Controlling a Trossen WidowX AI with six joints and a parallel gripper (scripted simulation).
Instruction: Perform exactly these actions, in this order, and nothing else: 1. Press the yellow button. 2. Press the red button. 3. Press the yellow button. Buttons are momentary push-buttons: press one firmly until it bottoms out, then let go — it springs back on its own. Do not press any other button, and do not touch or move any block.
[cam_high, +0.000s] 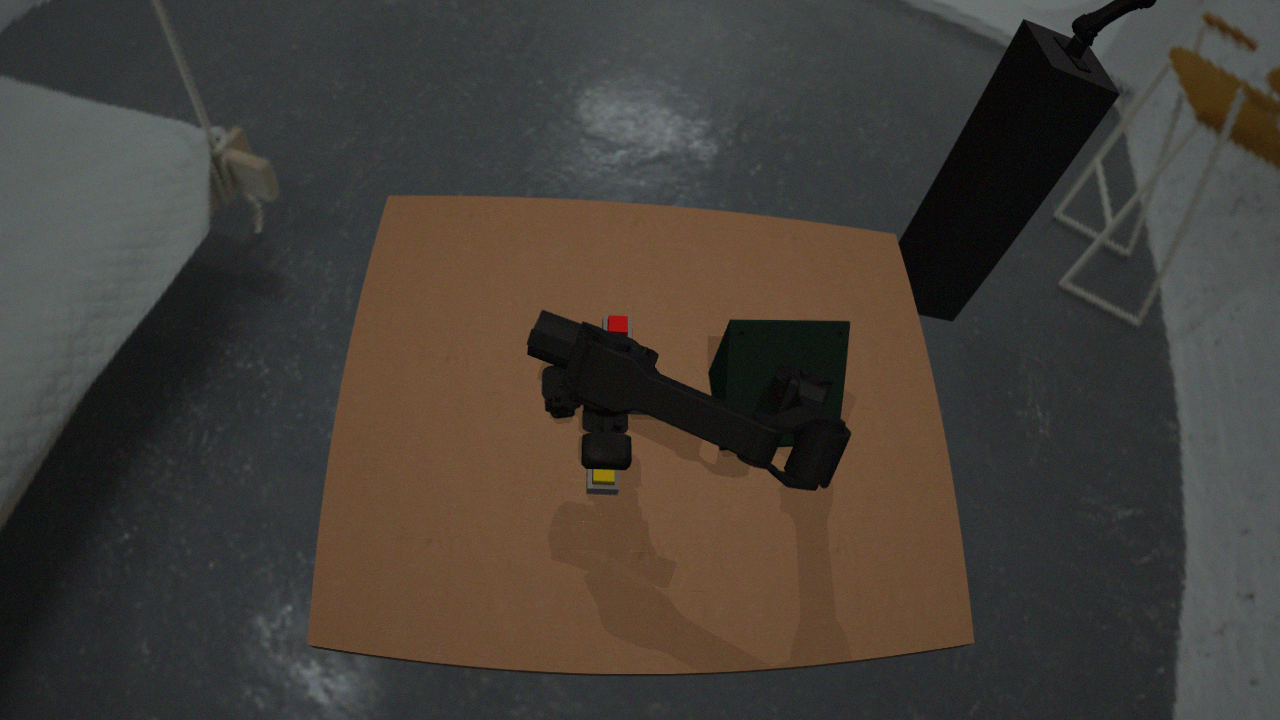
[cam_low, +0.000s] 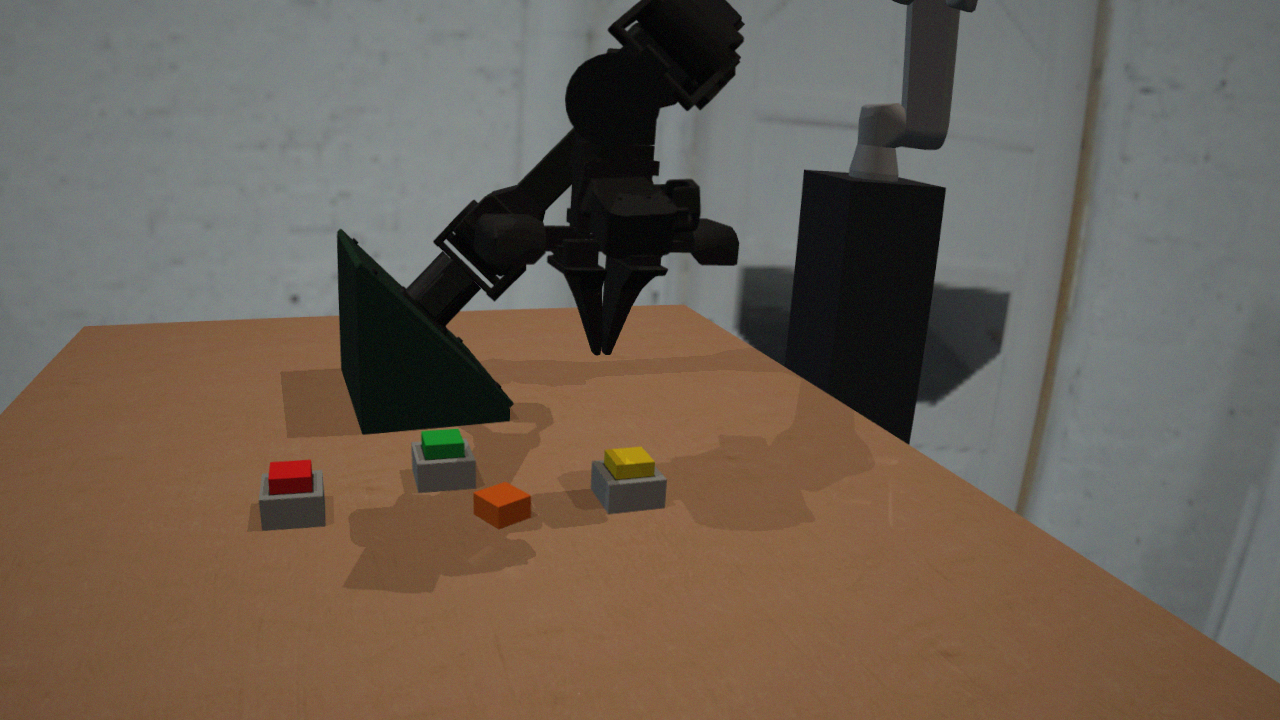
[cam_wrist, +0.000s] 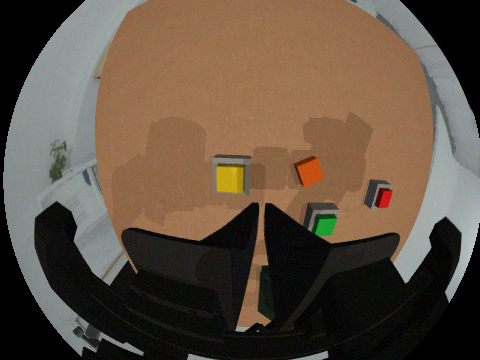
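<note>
The yellow button lies 2 cm behind my gripper tip, 3 cm to the left of it and 10 cm below it. The rest, counted from my gripper tip: orange block 7 cm to the right, 12 cm below; then red button 1 cm behind, 24 cm to the right, 10 cm below; then green button 7 cm behind, 12 cm to the right, 10 cm below.
</note>
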